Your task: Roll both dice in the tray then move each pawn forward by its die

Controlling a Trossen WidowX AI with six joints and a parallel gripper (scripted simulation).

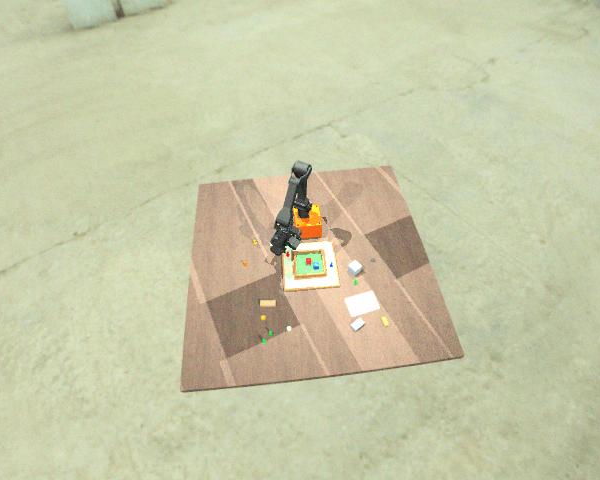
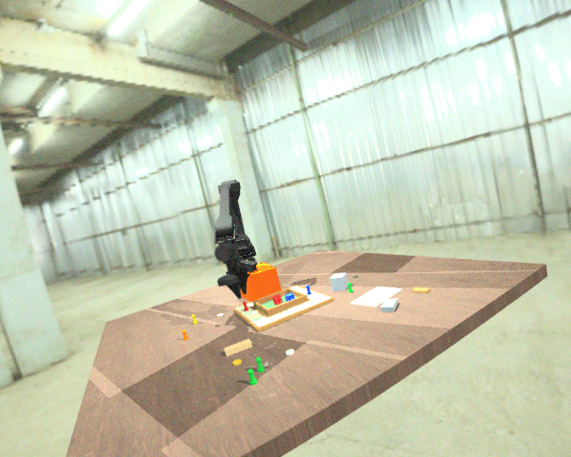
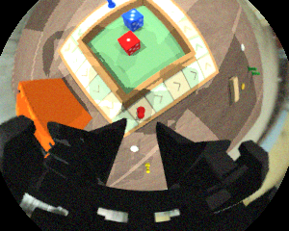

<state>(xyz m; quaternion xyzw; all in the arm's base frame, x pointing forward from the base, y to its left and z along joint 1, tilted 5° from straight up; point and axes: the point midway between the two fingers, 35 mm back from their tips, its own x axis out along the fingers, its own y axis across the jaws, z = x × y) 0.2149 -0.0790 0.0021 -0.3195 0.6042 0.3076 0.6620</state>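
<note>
Now: gripper tip 40 mm above the red pawn. From my gripper tip the other things lie so: blue pawn 230 mm to the left, 60 mm ahead, 40 mm below; orange pawn 230 mm to the right, 60 mm ahead, 50 mm below; yellow pawn 190 mm to the right, 90 mm behind, 50 mm below.
</note>
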